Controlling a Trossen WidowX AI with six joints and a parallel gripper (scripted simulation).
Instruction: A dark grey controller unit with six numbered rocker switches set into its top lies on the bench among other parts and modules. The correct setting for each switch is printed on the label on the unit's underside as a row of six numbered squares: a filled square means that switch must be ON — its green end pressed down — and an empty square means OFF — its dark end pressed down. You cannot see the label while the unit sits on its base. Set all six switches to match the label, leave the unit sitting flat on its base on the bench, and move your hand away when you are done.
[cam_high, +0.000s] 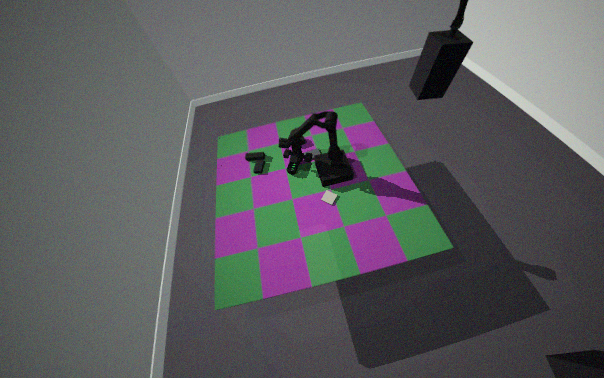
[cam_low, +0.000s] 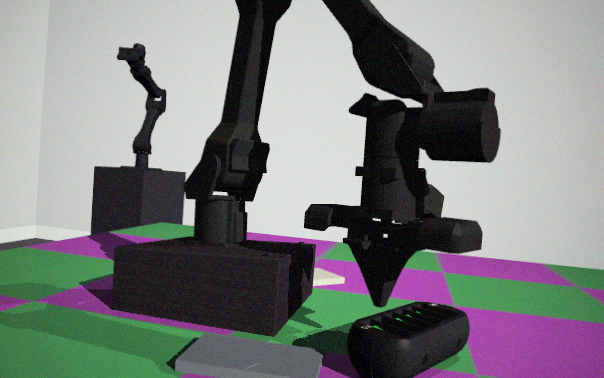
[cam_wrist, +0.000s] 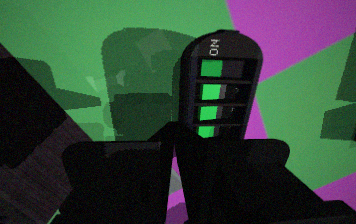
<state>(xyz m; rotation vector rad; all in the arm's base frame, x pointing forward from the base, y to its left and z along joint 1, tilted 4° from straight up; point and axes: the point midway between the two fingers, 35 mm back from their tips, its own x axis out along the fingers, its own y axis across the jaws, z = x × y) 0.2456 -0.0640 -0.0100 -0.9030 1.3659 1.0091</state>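
My gripper tip is now 10 cm to the left of the flat grey plate, 9 cm past it and 4 cm above it. Also, from my gripper tip: cream tile (26 cm to the left, 18 cm behind, 4 cm below).
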